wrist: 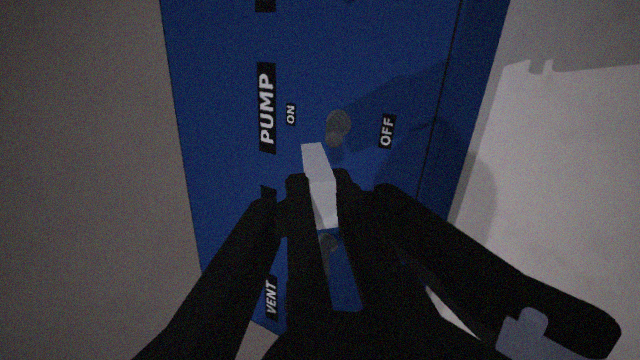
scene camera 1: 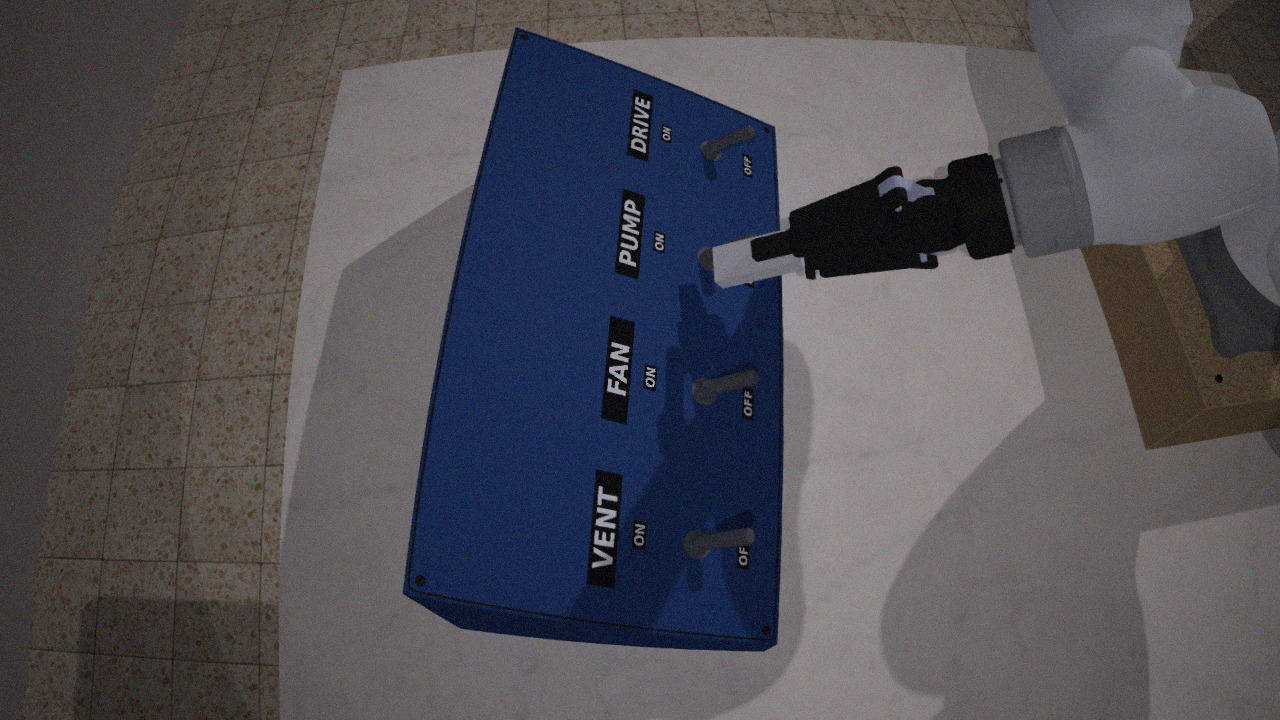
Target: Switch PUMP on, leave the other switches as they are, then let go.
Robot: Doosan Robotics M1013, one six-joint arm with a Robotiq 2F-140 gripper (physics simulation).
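Places are measured from the arm's base along level axes (x back, y down, z right), in metres.
Pixels of known places: gripper, fingertip midpoint: point(wrist: 312, 161) point(scene camera 1: 717, 268); arm's base at its link origin: point(scene camera 1: 1249, 281).
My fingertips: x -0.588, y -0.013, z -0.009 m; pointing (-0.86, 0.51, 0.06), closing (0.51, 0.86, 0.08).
For each thing: its top centre in the pictures, then the offset to it from my fingertips. "spot": a spot on its surface instead. Level surfaces: height alone.
- PUMP switch at a spot on its surface: point(wrist: 338, 125) point(scene camera 1: 736, 243) spot: dx +0.018, dy +0.010, dz +0.030 m
- DRIVE switch at its top centre: point(scene camera 1: 733, 126) dx +0.025, dy -0.009, dz +0.145 m
- VENT switch at its top centre: point(scene camera 1: 727, 533) dx -0.007, dy -0.009, dz -0.214 m
- pale table top at its surface level: dy +0.121 m
The blue switch panel point(scene camera 1: 528, 268) point(wrist: 220, 100) carries four toggle switches. The PUMP switch point(scene camera 1: 706, 257) point(wrist: 338, 125) is mostly hidden behind my fingers in the scene view; in the wrist view its lever is seen nearly end-on, between the ON and OFF labels, so its exact tilt is hard to tell. The levers of the DRIVE switch point(scene camera 1: 729, 143), the FAN switch point(scene camera 1: 726, 385) and the VENT switch point(scene camera 1: 720, 540) lean toward OFF. My gripper point(scene camera 1: 721, 265) point(wrist: 312, 161) is shut and empty, its pale fingertips beside the PUMP lever; contact cannot be told.
The panel sits on a pale table top point(scene camera 1: 895, 394) and its shadow falls around it. A wooden base block point(scene camera 1: 1136, 358) stands at the right under the arm. The FAN switch point(wrist: 328, 242) shows between the dark fingers in the wrist view, below the PUMP switch.
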